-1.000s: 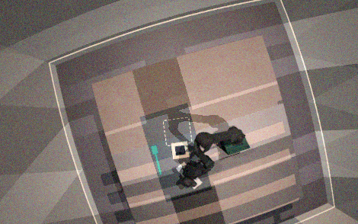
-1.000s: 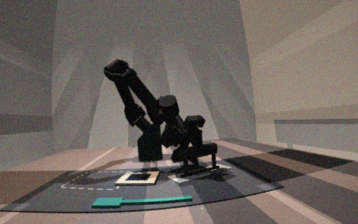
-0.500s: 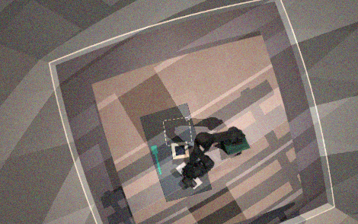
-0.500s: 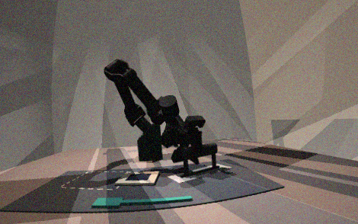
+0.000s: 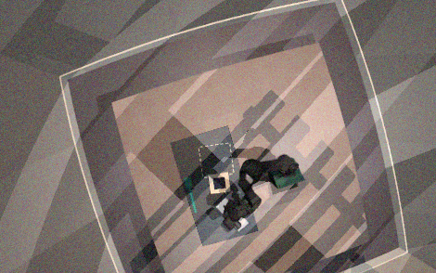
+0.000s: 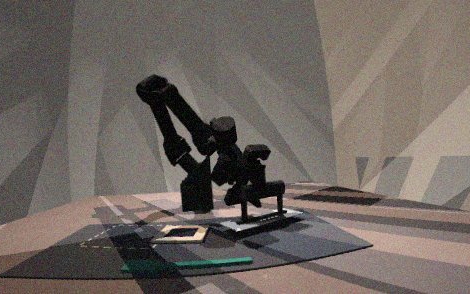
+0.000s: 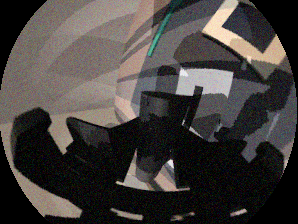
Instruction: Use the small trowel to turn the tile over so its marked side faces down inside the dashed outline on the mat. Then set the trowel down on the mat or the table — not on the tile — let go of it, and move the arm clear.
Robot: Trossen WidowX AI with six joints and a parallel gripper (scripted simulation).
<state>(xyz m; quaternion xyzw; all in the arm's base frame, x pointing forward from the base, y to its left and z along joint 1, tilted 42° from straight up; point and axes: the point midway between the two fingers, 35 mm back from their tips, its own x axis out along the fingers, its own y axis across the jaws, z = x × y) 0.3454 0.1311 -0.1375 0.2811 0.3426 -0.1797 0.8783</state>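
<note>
My gripper tip is now 3 cm short of the dark mat, 16 cm to the left of it and 8 cm above it. The rest, counted from my gripper tip: tile 19 cm to the right, 6 cm below; then small trowel 2 cm behind, 1 cm to the right, 1 cm below; then green paddle-shaped trowel 17 cm ahead, 17 cm to the right, 6 cm below.
</note>
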